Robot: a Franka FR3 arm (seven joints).
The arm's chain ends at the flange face. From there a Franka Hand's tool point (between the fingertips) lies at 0.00 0.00 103.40 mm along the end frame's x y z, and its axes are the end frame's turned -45 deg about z.
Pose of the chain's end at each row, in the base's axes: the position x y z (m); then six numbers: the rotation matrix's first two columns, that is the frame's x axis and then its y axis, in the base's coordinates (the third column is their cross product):
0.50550 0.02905 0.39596 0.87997 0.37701 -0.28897 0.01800 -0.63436 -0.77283
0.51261 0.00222 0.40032 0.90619 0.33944 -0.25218 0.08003 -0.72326 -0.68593
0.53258 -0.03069 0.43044 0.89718 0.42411 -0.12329 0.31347 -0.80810 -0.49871
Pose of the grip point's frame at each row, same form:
0.45642 0.09883 0.33754 0.60950 0.71515 0.34214 0.63496 -0.18197 -0.75081
0.46968 0.06440 0.32974 0.58418 0.75144 0.30671 0.69736 -0.27140 -0.66334
0.50041 0.01158 0.34173 0.41275 0.87130 0.26546 0.85606 -0.27152 -0.43982

